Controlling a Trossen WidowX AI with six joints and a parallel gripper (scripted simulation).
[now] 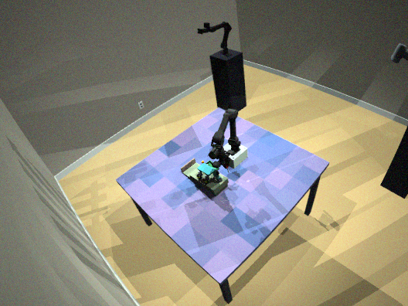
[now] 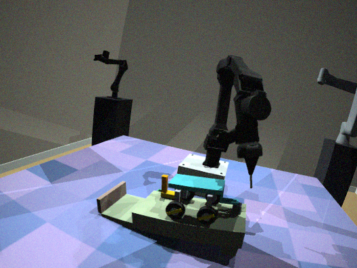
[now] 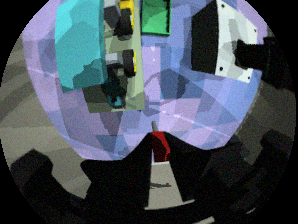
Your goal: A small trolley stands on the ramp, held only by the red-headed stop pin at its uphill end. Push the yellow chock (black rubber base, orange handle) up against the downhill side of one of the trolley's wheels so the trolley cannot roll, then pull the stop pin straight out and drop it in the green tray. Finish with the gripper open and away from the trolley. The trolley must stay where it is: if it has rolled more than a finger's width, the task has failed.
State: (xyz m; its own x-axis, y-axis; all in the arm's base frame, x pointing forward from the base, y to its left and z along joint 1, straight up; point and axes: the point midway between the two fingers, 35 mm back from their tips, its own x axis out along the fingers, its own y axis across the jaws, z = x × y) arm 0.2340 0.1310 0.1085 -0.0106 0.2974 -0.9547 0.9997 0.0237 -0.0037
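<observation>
Right now the yellow chock is 21 cm to the right of my gripper tip, 9 cm below it and 4 cm ahead of it. Round my gripper tip: trolley 12 cm to the right, 9 cm ahead, 7 cm below; pale green ramp 13 cm below, 12 cm to the right, 9 cm ahead; red-headed stop pin right at my gripper tip.
</observation>
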